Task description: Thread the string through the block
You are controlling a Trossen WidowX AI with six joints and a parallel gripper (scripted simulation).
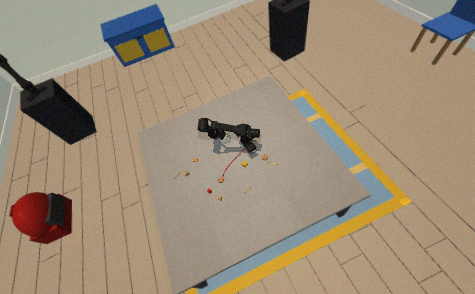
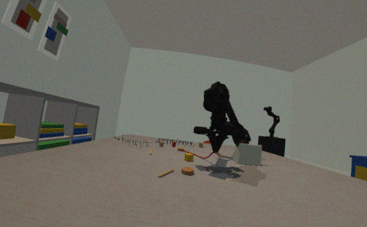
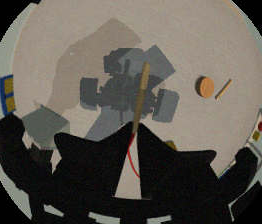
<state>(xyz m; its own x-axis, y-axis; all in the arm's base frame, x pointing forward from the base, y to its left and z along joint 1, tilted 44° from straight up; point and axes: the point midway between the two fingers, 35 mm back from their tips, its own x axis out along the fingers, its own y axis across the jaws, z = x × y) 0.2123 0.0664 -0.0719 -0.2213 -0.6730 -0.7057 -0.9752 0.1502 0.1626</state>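
Right now my gripper tip is 9 cm short of the yellow wooden block, 8 cm to the left of it and 4 cm above it. Round my gripper tip: small red piece: 39 cm to the right, 13 cm ahead, 4 cm below.
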